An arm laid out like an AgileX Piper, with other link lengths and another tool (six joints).
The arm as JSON. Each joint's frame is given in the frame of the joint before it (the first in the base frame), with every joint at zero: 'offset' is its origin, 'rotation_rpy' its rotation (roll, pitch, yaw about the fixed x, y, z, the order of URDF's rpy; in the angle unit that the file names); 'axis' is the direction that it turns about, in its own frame. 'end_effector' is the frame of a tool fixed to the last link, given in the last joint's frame.
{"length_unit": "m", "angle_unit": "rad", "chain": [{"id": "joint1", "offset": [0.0, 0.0, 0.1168], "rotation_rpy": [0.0, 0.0, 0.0], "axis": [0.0, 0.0, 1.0]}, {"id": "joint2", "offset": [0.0, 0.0, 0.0], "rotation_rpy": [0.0, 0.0, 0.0], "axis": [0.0, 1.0, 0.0]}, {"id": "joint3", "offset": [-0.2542, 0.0, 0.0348], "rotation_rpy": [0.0, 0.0, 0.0], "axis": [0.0, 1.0, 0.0]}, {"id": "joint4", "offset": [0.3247, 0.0, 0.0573], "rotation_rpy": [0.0, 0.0, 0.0], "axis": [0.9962, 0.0, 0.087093]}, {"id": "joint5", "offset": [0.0, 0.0, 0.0], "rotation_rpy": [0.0, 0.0, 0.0], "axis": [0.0, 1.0, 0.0]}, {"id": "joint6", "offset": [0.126, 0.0, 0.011], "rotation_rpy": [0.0, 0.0, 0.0], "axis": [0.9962, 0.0, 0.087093]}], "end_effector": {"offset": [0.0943, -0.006, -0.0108], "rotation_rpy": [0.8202, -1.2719, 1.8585]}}
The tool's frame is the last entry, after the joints.
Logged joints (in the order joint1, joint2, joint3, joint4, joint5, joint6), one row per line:
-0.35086 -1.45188 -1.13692 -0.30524 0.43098 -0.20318
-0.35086 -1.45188 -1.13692 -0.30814 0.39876 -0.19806
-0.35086 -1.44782 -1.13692 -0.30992 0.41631 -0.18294
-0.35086 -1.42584 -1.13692 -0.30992 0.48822 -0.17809
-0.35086 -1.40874 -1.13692 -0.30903 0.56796 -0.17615
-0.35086 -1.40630 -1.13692 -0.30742 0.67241 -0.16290
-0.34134 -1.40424 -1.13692 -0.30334 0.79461 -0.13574
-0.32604 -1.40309 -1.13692 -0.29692 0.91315 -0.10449
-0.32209 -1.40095 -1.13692 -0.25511 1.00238 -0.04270
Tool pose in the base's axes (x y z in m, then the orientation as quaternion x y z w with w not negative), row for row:
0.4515 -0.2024 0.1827 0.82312 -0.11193 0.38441 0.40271
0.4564 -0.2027 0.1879 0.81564 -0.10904 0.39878 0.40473
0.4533 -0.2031 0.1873 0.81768 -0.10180 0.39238 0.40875
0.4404 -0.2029 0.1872 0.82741 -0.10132 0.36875 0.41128
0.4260 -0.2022 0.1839 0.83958 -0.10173 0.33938 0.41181
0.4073 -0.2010 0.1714 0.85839 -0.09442 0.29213 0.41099
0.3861 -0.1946 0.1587 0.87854 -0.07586 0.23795 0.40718
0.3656 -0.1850 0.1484 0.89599 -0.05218 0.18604 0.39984
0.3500 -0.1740 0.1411 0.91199 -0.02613 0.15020 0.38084
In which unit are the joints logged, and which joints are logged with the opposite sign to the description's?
The joints are logged in radians. Opposite sign: joint2, joint6.
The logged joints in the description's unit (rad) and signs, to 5 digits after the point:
-0.35086 1.45188 -1.13692 -0.30524 0.43098 0.20318
-0.35086 1.45188 -1.13692 -0.30814 0.39876 0.19806
-0.35086 1.44782 -1.13692 -0.30992 0.41631 0.18294
-0.35086 1.42584 -1.13692 -0.30992 0.48822 0.17809
-0.35086 1.40874 -1.13692 -0.30903 0.56796 0.17615
-0.35086 1.40630 -1.13692 -0.30742 0.67241 0.16290
-0.34134 1.40424 -1.13692 -0.30334 0.79461 0.13574
-0.32604 1.40309 -1.13692 -0.29692 0.91315 0.10449
-0.32209 1.40095 -1.13692 -0.25511 1.00238 0.04270

